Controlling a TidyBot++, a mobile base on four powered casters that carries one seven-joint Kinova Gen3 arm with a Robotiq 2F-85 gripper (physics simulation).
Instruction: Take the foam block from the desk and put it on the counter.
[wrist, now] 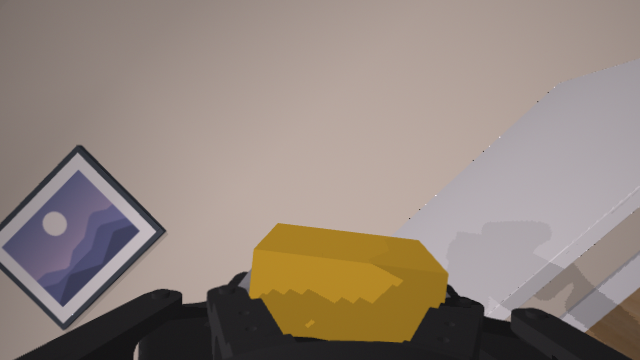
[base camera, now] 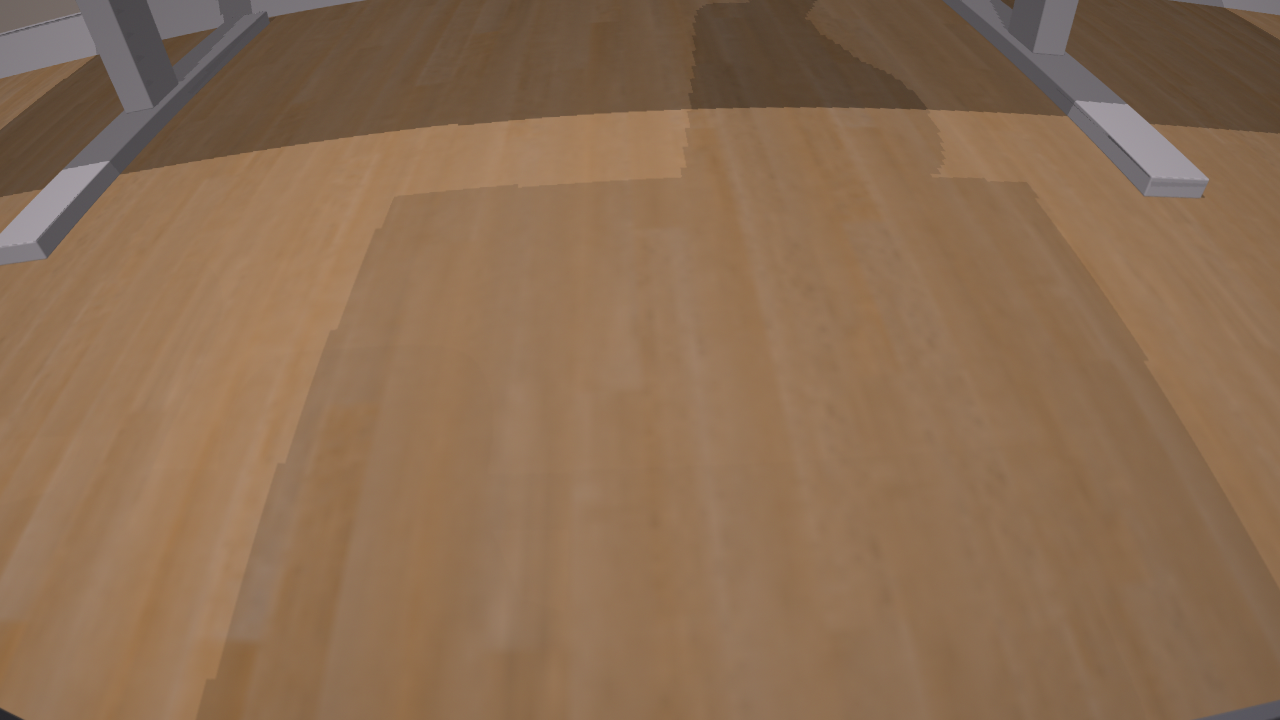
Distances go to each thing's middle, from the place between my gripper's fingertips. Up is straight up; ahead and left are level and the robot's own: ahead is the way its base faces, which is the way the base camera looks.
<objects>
Now: hand 20 mm to the right of the yellow foam block (wrist: pixel 328 284), 20 mm past it and 10 mm above it.
</objects>
